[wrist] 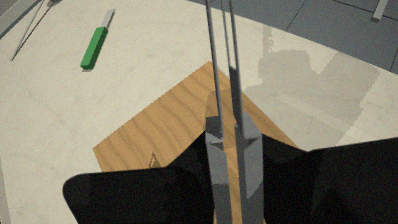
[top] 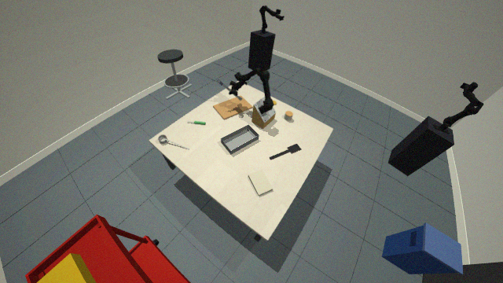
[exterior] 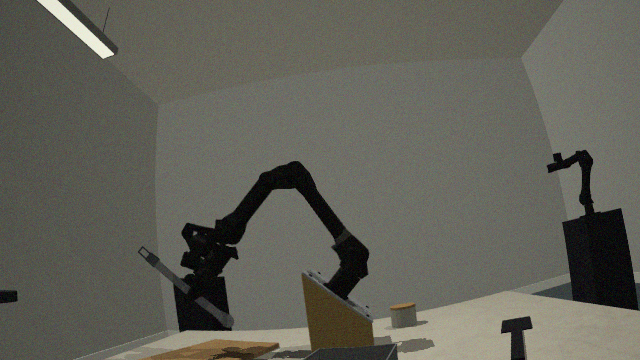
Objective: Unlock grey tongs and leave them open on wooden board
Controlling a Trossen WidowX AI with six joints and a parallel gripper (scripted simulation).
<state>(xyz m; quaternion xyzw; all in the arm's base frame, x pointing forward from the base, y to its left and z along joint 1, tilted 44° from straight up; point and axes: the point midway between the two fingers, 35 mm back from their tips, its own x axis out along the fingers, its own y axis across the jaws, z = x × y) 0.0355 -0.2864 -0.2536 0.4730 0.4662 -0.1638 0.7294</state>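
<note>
Right now my gripper tip is 10 mm past the wooden board, 40 mm to the right of it and 150 mm above it. The rest, counted from my gripper tip: small jar 320 mm behind, 560 mm to the left, 120 mm below; grey roasting tin 260 mm ahead, 430 mm to the left, 130 mm below; green-handled tool 420 mm ahead, 40 mm to the right, 150 mm below.
</note>
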